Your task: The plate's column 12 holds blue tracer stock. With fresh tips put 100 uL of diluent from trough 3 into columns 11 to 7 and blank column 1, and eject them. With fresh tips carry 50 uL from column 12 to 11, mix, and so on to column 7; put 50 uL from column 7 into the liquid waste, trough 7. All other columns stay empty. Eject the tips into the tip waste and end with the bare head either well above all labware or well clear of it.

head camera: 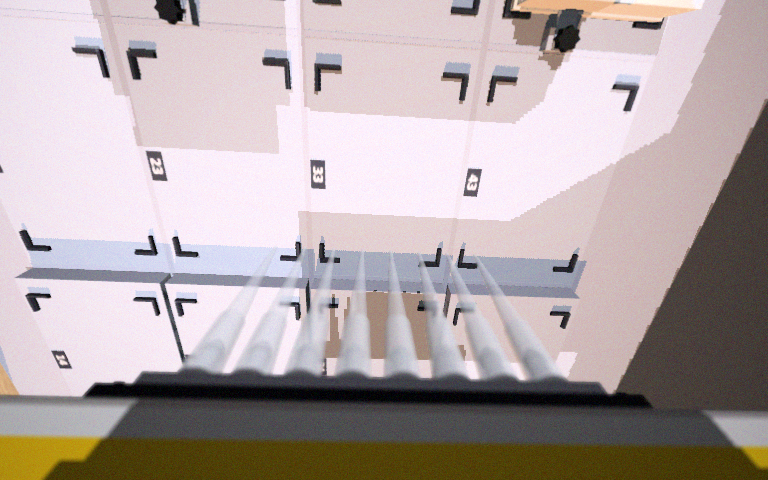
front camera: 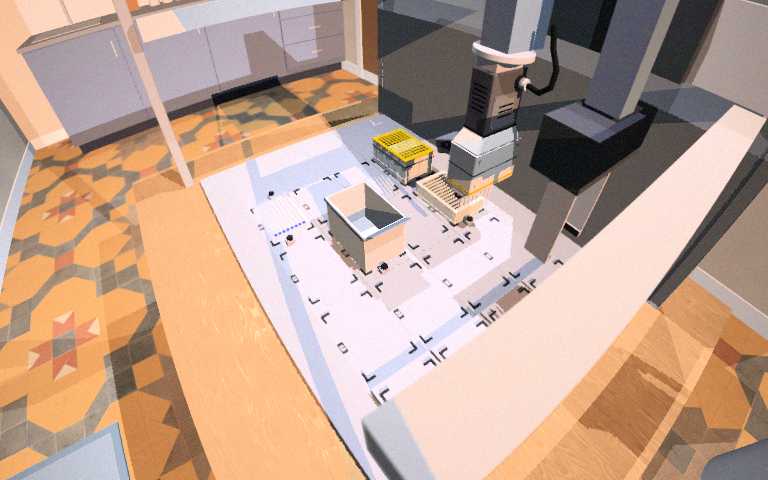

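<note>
The pipetting head (front camera: pixel 484 152) carries eight pale tips (front camera: pixel 474 200) (head camera: pixel 396 333). The tips overlap the slatted trough block (front camera: pixel 433 189) in the front view, but in the head view they hang over bare deck. Part of the trough block (head camera: pixel 611 7) shows at the head view's top right. Whether the tips hold liquid is not clear. The white plate (front camera: pixel 281 210) has one visible blue column (front camera: pixel 289 228) along its near edge; other wells look pale. The yellow tip rack (front camera: pixel 402 145) stands at the back. The parked plate gripper (front camera: pixel 556 243) is open, its two paddles apart.
The tall open tip waste bin (front camera: pixel 385 251) stands between the plate and the trough block. The white deck (front camera: pixel 368 325) (head camera: pixel 379 152) has black corner brackets and small knobs. A thick pale beam (front camera: pixel 555 316) crosses the front right of the front view. A thin post (front camera: pixel 155 101) stands at the left.
</note>
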